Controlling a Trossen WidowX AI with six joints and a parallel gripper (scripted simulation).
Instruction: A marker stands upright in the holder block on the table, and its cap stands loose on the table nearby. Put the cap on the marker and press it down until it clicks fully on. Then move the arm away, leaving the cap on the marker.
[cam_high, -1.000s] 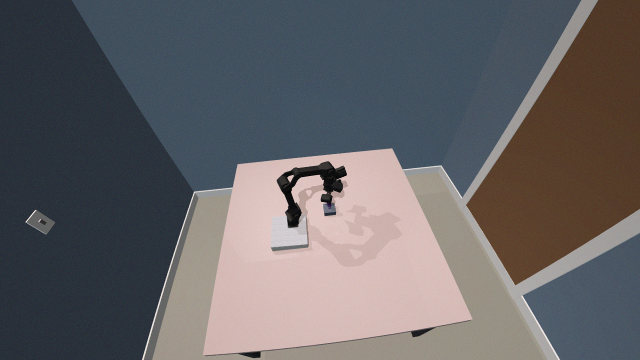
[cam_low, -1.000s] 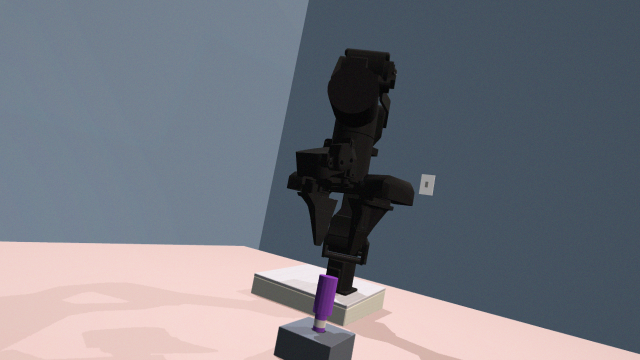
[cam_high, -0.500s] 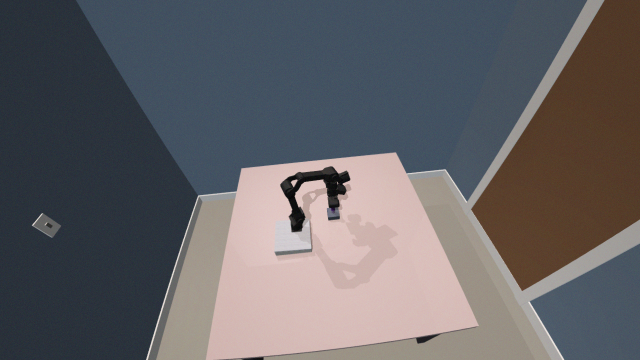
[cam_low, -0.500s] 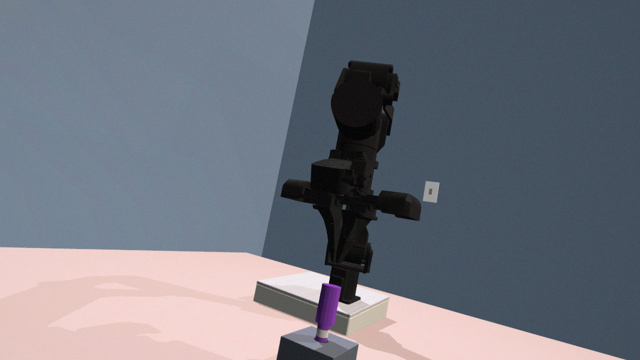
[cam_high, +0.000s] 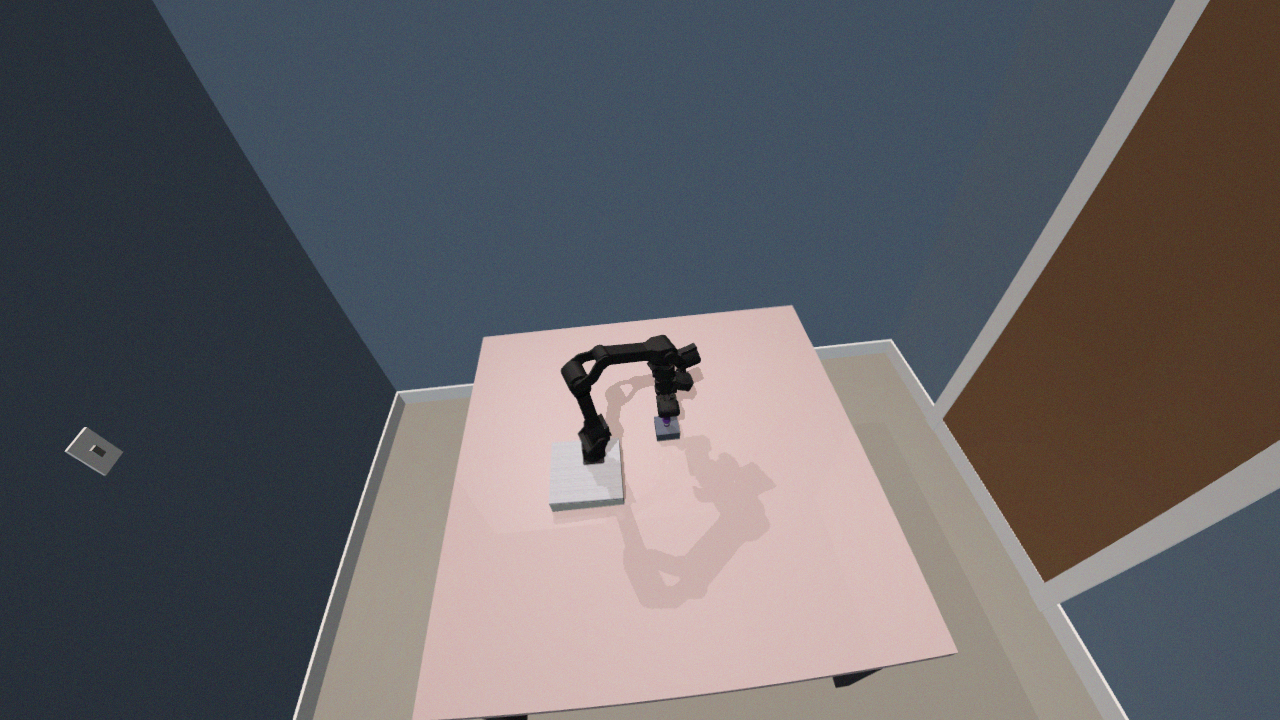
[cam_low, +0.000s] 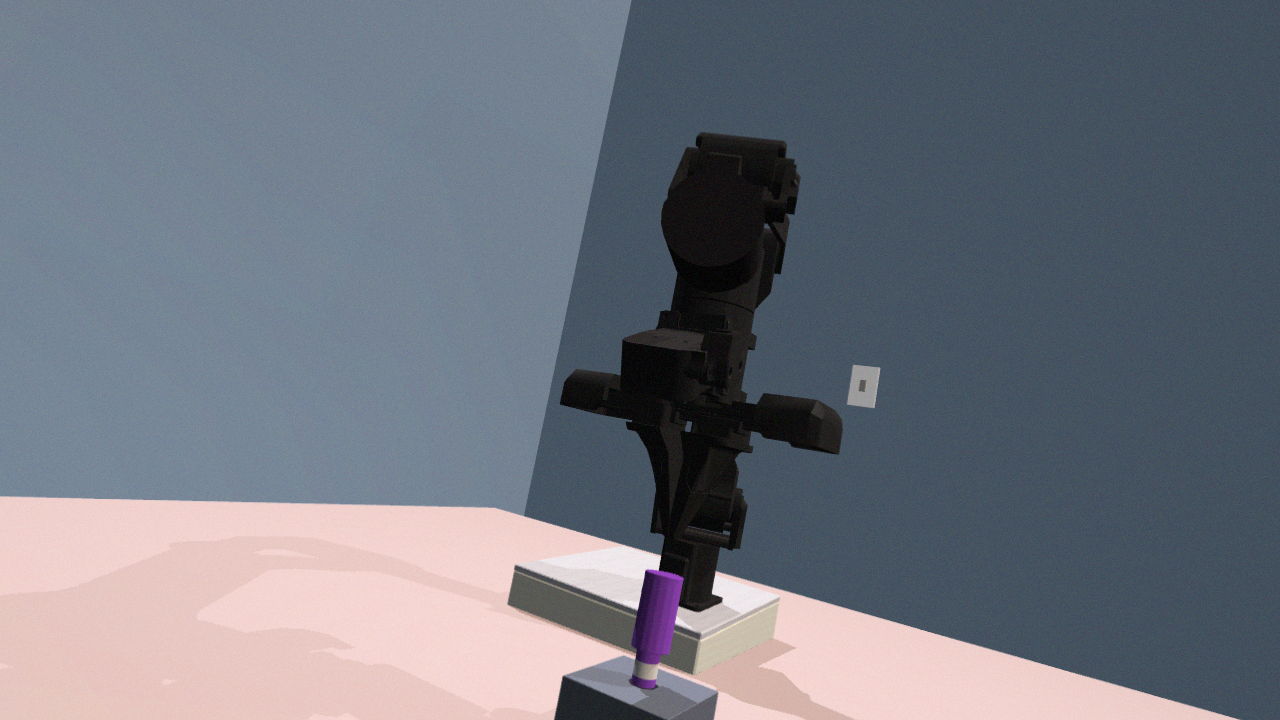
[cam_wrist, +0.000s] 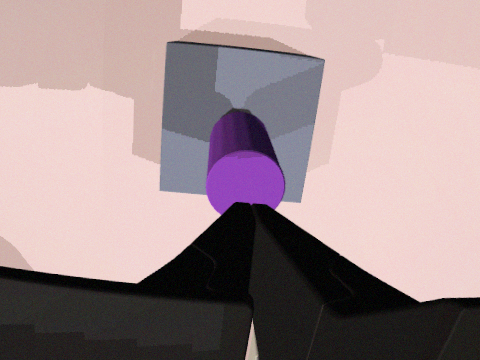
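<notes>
Now: gripper tip 50 mm above the purple cap. The rest, counted from my gripper tip: grey holder block: 110 mm below; then purple marker: 60 mm below.
</notes>
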